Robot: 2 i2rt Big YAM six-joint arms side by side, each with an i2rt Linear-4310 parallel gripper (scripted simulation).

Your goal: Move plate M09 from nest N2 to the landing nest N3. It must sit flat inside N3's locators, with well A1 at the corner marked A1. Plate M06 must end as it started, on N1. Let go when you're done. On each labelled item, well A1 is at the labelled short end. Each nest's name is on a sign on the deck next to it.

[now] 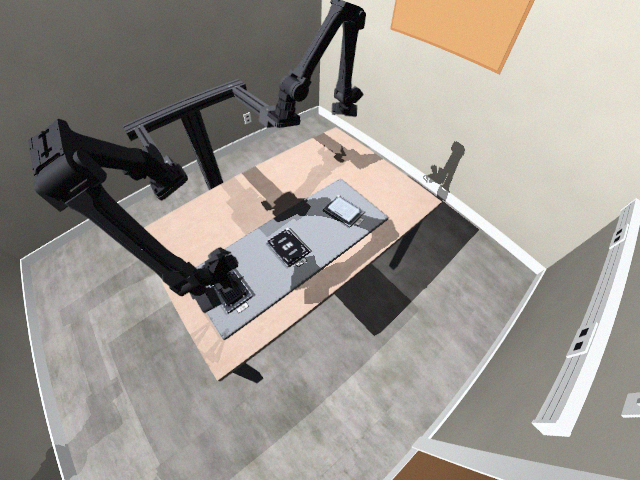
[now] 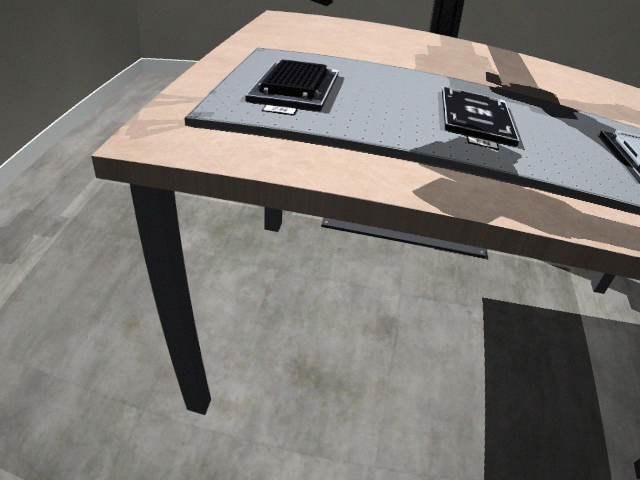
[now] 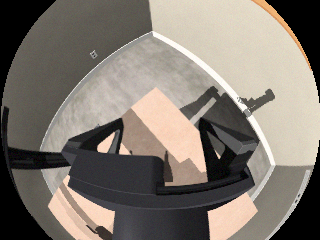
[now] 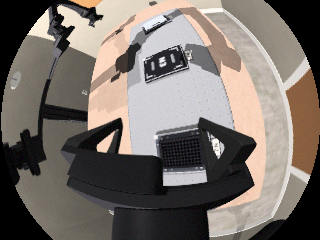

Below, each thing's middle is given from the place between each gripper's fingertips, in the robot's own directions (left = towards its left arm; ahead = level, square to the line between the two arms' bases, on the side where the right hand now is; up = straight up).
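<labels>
My right hand is 4 cm beyond the nest N2 (image 2: 326,82), 6 cm to the left of it and 19 cm above it. From my left hand, I see the nest N2 107 cm to the right, 36 cm ahead and 19 cm below. So by its middle, the nest N2 is nearer to my right hand than to my left hand.
</labels>
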